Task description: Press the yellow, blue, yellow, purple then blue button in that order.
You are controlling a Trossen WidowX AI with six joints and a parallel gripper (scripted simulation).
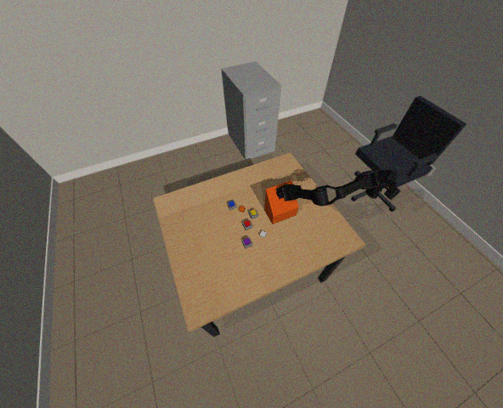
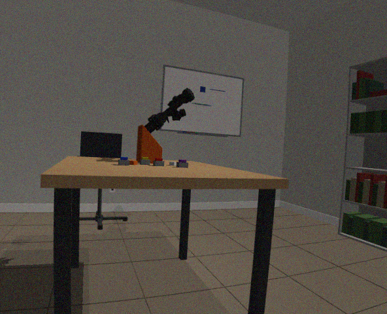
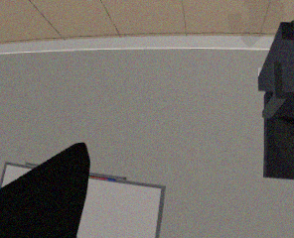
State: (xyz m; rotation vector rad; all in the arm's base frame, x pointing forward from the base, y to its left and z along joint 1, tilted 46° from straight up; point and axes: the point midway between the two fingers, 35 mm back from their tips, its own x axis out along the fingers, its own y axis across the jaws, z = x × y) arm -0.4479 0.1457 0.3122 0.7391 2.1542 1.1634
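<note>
My gripper tip is 770 mm short of the purple button, 270 mm above it and 210 mm to the left of it. Round my gripper tip: small pale block (650 mm ahead, 290 mm below, 220 mm to the right); then red button (710 mm ahead, 320 mm to the right, 270 mm below); then yellow button (640 mm ahead, 370 mm to the right, 270 mm below).
</note>
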